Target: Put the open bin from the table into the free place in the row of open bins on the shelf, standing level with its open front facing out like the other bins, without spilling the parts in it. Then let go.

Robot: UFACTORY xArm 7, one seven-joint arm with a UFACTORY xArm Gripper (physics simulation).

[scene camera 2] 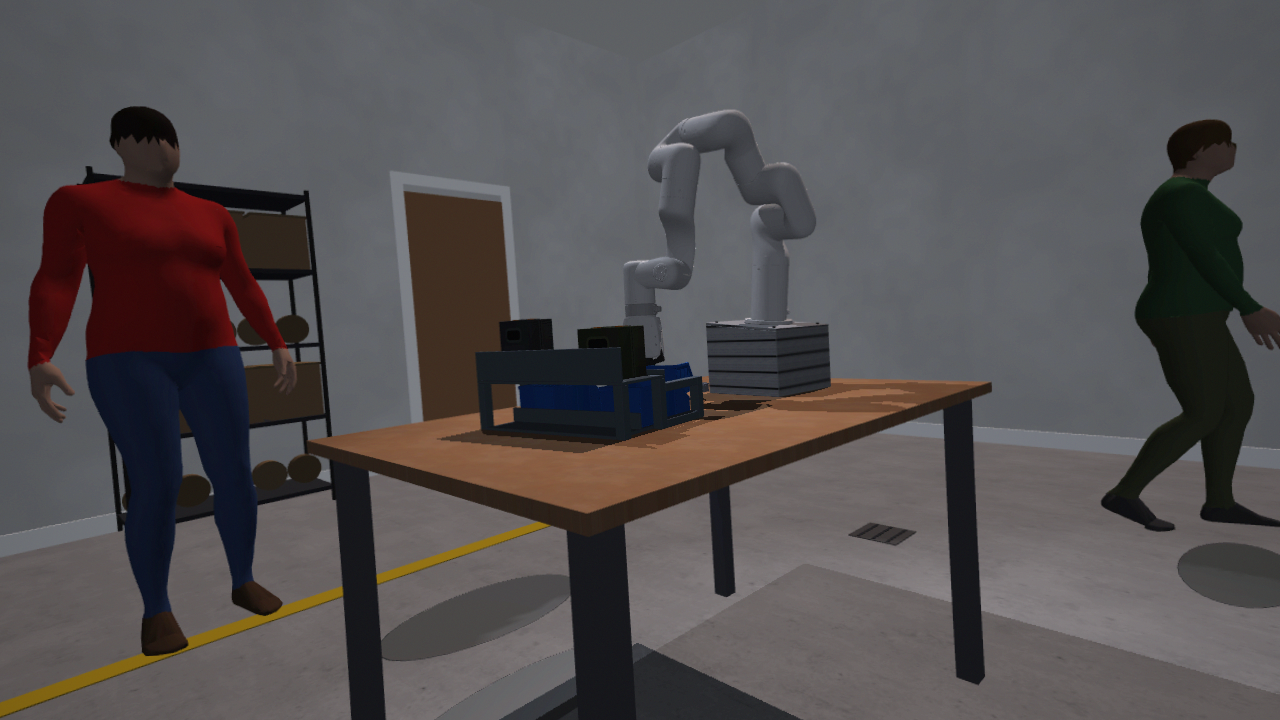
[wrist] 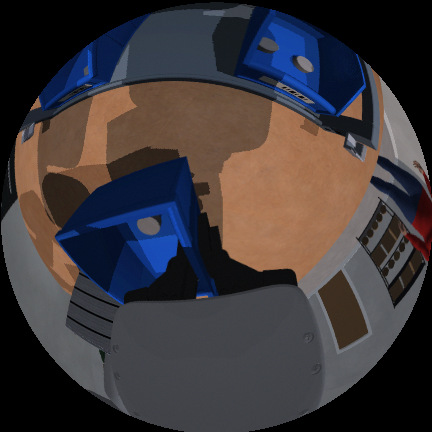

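Seen in the pictures: gripper, fingertip midpoint: (wrist: 199,226); arm's base, link origin: (scene camera 2: 768,323).
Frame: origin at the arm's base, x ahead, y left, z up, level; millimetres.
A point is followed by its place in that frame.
Note:
The open blue bin (scene camera 2: 673,374) {x 361, y -80, z -103 mm} (wrist: 132,200) {x 384, y -145, z -93 mm} is held above the table (scene camera 2: 537,465) {x 937, y 46, z -181 mm} (wrist: 280,200) {x 352, y -284, z -181 mm}, in front of the shelf (scene camera 2: 547,366) {x 736, y -117, z -50 mm} (wrist: 165,57) {x 496, y -126, z -174 mm}. A closed wall of it faces the shelf. A round grey part (wrist: 149,225) {x 328, y -136, z -144 mm} shows inside; black fingers hide some of the interior. My gripper (scene camera 2: 660,358) (wrist: 199,226) {x 337, y -183, z -136 mm} is shut on one side wall of this bin. In the wrist view the shelf's free place lies between a left blue bin (wrist: 70,82) and a right blue bin (wrist: 330,50) that holds two round parts. Whether the held bin is exactly level I cannot tell.
Two dark boxes (scene camera 2: 526,334) {x 692, y -212, z 12 mm} (scene camera 2: 611,340) {x 702, y 14, z -7 mm} stand up at the shelf's top. Small grey blocks (wrist: 28,132) (wrist: 354,145) {x 457, y -317, z -125 mm} sit near the ends of the shelf's front edge. The striped robot base (scene camera 2: 768,360) {x 144, y 60, z -91 mm} (wrist: 90,310) {x 136, y 27, z -85 mm} stands on the table behind the held bin. Two people stand away from the table.

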